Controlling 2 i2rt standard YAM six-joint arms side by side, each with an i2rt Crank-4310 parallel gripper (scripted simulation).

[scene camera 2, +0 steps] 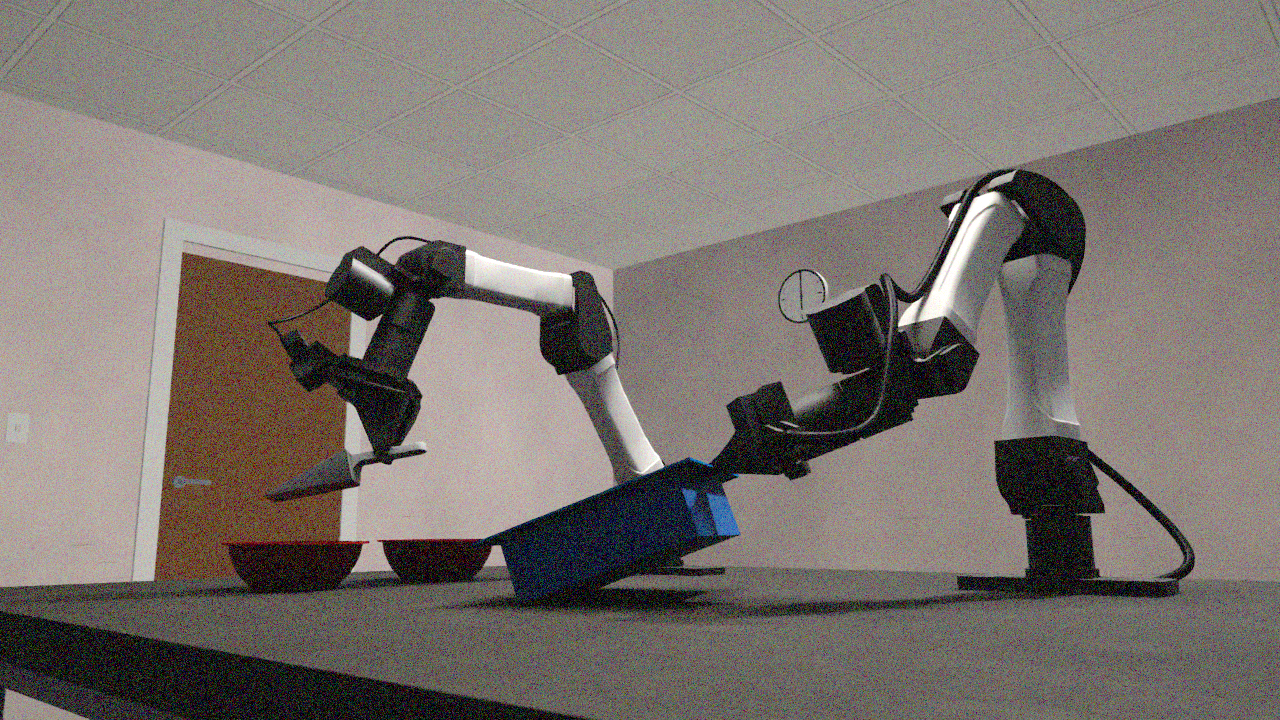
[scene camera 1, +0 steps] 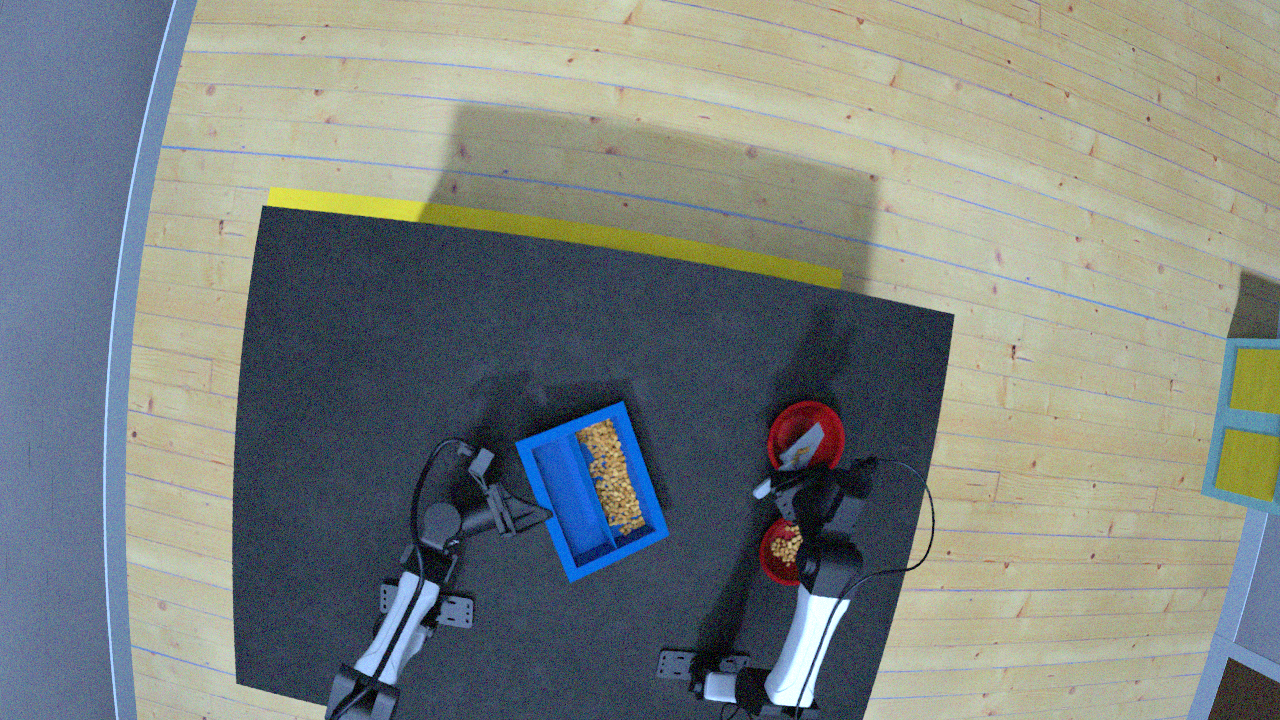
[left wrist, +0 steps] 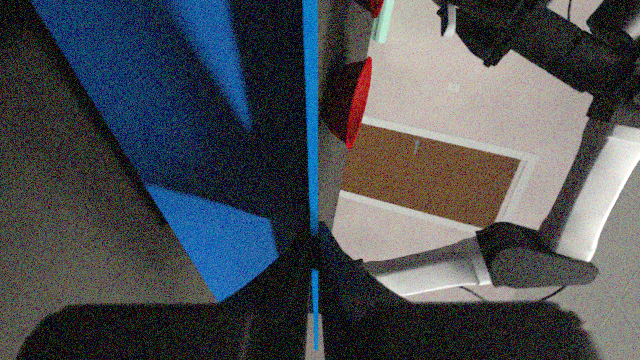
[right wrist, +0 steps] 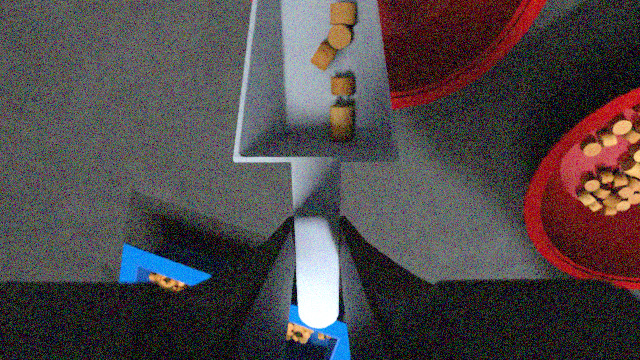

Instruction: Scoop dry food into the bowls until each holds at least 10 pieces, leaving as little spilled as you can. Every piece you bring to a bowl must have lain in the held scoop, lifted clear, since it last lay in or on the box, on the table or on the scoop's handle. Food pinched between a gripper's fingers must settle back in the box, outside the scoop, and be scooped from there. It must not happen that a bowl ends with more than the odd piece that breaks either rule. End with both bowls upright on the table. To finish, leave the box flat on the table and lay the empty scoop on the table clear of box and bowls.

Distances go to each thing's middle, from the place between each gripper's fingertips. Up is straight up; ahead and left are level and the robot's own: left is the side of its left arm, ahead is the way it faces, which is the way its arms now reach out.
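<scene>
Blue box [scene camera 1: 588,546]: relative to my right hand [scene camera 2: 382,461], it is 30 cm to the left of the hand, 12 cm behind it and 8 cm below it.
My left hand [scene camera 2: 702,474] is 5 cm short of the blue box, 7 cm to the left of it and 5 cm above it.
</scene>
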